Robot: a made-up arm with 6 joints.
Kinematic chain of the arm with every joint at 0, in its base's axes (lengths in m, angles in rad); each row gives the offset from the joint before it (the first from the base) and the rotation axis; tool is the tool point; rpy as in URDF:
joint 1: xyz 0 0 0.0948 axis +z
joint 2: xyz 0 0 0 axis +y
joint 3: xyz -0.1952 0 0.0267 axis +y
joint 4: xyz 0.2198 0 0.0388 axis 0.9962 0 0.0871
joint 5: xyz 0 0 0 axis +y
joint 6: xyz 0.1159 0 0.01 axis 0.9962 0 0.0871
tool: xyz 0 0 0 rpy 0 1.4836 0
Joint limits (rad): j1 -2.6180..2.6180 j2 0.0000..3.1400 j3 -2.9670..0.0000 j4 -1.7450..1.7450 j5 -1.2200..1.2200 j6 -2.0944..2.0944
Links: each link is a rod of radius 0.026 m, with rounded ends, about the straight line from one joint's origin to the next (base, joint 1, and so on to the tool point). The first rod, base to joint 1, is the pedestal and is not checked.
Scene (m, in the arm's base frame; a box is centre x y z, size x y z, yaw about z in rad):
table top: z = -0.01
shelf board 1: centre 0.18 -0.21 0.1 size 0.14 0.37 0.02 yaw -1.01
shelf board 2: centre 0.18 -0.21 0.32 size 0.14 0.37 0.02 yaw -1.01
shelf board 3: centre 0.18 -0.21 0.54 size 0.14 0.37 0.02 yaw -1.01
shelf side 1: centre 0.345 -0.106 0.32 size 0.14 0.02 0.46 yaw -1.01
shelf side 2: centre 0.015 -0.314 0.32 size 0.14 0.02 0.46 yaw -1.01
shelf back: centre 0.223 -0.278 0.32 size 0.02 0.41 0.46 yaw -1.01
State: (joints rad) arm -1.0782 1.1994 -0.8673 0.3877 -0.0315 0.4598
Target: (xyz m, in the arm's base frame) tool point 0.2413 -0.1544 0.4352
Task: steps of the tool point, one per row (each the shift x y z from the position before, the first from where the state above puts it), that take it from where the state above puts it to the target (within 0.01 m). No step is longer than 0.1 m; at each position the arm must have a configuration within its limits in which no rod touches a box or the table.
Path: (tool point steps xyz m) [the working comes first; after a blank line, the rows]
Joints at the target: -0.5479 1.3305 -1.5748 0.3412 -0.1585 0.4598
Straight joint move there: touches shelf board 2.

1: -0.0268 0.0388 0.0184
2: -0.0260 0.0408 0.0052
3: -0.0238 0.0399 -0.0068
4: -0.0212 0.0363 -0.0168
5: 0.0355 -0.0006 0.0568
6: 0.0359 0.0102 0.0551
7: 0.0328 0.0206 0.0514
8: 0.0272 0.0298 0.0455
9: 0.0415 -0.0507 0.0065
10: 0.0311 -0.0650 -0.0065

